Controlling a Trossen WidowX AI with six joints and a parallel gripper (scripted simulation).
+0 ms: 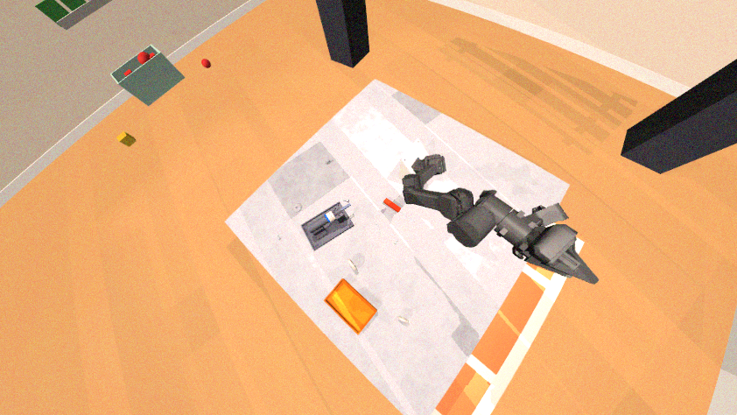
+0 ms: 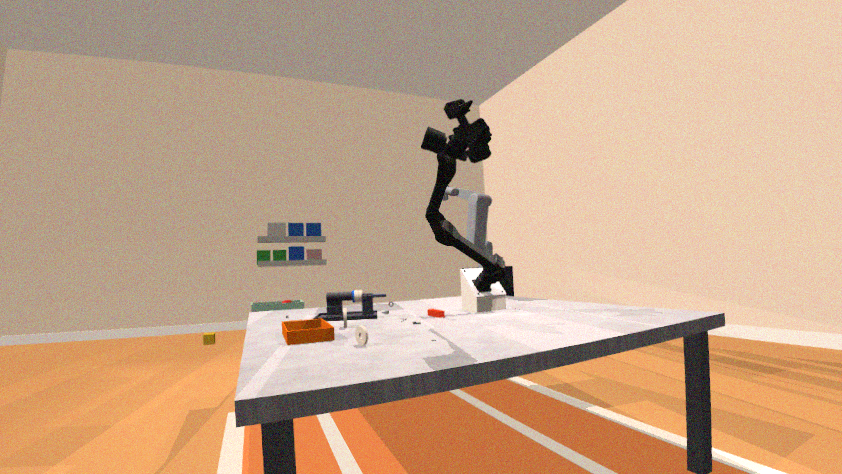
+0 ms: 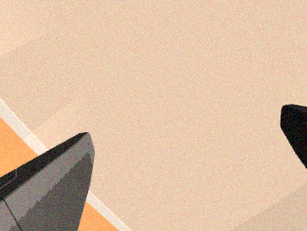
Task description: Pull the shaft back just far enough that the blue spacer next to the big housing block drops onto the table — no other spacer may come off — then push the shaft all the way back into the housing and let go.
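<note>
Right now the blue spacer is 130 mm ahead of my gripper tip, 650 mm to the right of it and 490 mm below it. Round my gripper tip: orange tray 370 mm ahead, 350 mm to the right, 560 mm below.
</note>
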